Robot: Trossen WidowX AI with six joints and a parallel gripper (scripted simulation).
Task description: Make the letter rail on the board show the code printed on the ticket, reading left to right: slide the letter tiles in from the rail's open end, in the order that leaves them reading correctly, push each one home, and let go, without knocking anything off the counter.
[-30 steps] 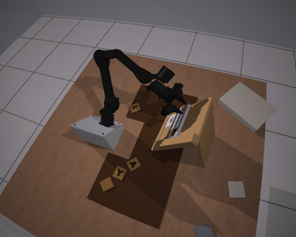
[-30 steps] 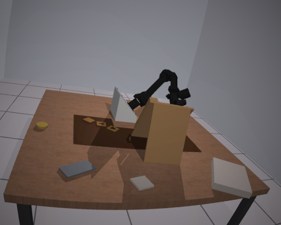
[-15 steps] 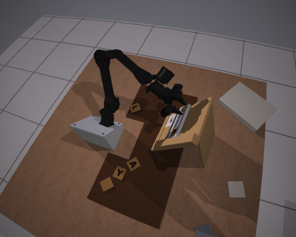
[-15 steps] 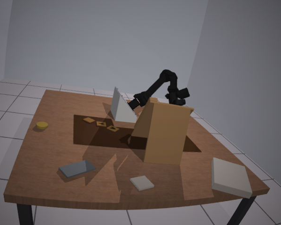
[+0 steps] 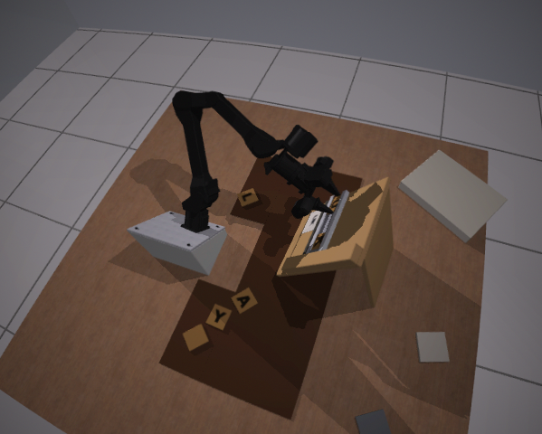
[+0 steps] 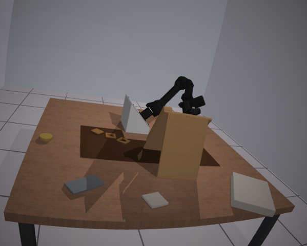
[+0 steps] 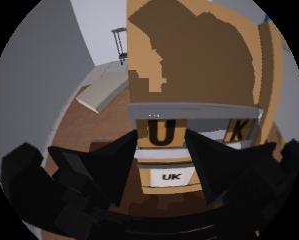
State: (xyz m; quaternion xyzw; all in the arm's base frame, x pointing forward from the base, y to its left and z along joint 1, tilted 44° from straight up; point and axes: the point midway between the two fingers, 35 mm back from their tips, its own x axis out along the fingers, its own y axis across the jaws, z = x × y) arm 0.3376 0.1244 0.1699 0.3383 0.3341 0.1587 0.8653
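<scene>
Right now the white ticket is 80 mm below my gripper tip, 50 mm behind it and 30 mm to the right of it. Also, from my gripper tip: dark brown mat (180 mm to the right, 150 mm below, 150 mm behind); then small white pad (380 mm ahead, 210 mm to the right, 150 mm below); then white slab (310 mm ahead, 290 mm to the left, 140 mm below).
</scene>
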